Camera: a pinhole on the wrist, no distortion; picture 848 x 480 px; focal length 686.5 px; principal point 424.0 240.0 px. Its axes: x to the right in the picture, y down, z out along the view. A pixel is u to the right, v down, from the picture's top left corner.
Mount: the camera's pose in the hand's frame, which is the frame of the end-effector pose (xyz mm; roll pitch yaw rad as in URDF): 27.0 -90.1 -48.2 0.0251 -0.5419 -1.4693
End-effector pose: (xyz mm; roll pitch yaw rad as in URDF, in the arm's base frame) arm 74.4 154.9 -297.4 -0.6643 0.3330 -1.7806
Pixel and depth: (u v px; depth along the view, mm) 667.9 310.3 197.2
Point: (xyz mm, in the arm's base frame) 115.3 58.5 -165.5
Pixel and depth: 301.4 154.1 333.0
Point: 298.3 122.8 -203.0
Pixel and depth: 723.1 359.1 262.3
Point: 152.8 6.3 -113.5
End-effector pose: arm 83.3 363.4 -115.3 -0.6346 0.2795 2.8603
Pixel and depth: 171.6 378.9 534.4
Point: -128.4 -70.9 -102.5
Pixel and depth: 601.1 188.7 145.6
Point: 42.8 357.2 -15.6
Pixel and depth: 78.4 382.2 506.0
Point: -104.4 -73.3 -162.8
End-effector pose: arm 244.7 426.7 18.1 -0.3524 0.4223 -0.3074
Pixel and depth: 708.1 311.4 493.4
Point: 520.3 507.0 408.1
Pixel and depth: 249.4 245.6 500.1
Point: 417.6 755.6 208.8
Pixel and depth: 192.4 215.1 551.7
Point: 406.2 836.7 210.4
